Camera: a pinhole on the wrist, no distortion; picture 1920 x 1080 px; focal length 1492.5 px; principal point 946.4 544.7 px. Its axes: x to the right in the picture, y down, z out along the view. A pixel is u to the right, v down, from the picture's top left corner.
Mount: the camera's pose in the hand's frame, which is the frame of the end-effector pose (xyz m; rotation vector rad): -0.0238 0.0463 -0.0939 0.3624 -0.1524 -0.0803
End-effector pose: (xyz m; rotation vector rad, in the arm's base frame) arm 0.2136 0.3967 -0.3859 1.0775 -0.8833 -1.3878
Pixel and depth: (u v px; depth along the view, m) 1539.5 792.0 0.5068
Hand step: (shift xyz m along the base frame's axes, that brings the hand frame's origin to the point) -0.4294 -0.1167 0.0513
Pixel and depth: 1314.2 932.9 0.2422
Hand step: -0.1479 -0.0110 0.0629
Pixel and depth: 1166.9 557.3 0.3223
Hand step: -0.2226 0.0221 0.0037
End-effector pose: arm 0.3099 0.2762 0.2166 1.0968 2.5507 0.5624
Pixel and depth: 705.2 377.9 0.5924
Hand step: 0.1896 -0.1978 -0.4364
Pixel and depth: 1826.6 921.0 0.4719
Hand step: 0.0380 0.2083 -0.4084
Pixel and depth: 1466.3 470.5 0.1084
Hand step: 0.0068 -0.0014 -0.0078
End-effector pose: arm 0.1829 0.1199 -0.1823 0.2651 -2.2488 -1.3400
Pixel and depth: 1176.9 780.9 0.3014
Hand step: -0.0875 0.1600 -0.1044
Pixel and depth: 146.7 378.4 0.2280
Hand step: 0.1051 0.1232 -0.1316
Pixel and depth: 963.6 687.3 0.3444
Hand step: -0.0619 0.1904 -0.1524
